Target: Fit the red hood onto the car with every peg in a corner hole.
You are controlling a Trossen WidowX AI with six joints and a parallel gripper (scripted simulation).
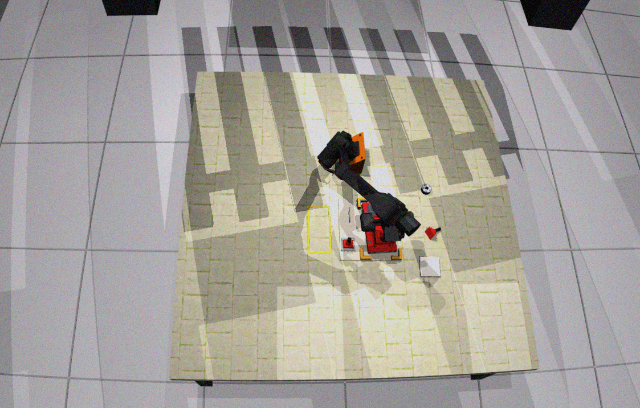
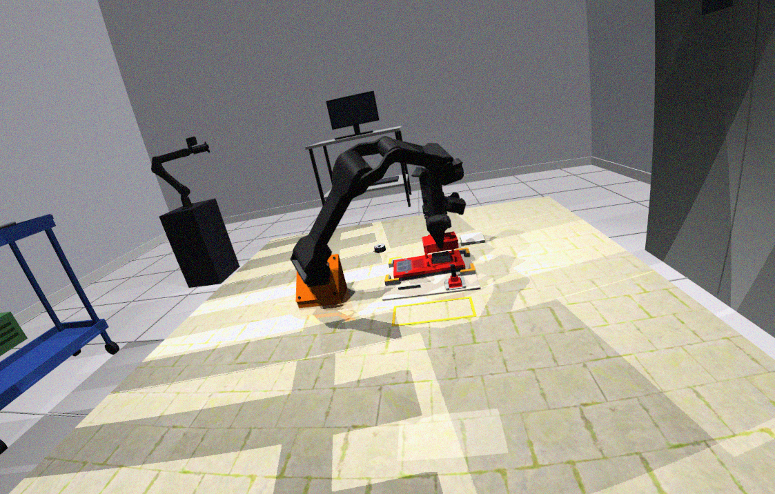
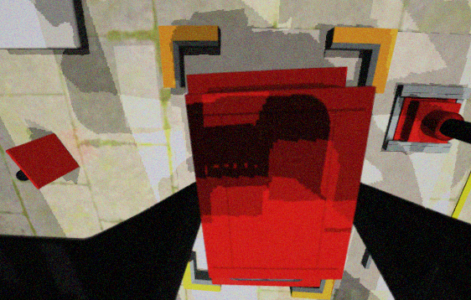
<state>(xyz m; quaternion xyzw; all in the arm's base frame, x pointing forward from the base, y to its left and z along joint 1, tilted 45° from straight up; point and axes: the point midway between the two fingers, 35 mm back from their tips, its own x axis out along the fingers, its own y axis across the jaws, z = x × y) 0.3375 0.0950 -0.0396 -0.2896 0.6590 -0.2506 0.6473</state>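
Now: the grey engine block 10 mm to the left of my gripper tip and 50 mm below it. The rest, counted from my gripper tip: red hood 10 mm above; then white plate 110 mm ahead, 180 mm to the left, 70 mm below; then wheel 210 mm behind, 200 mm to the left, 70 mm below.
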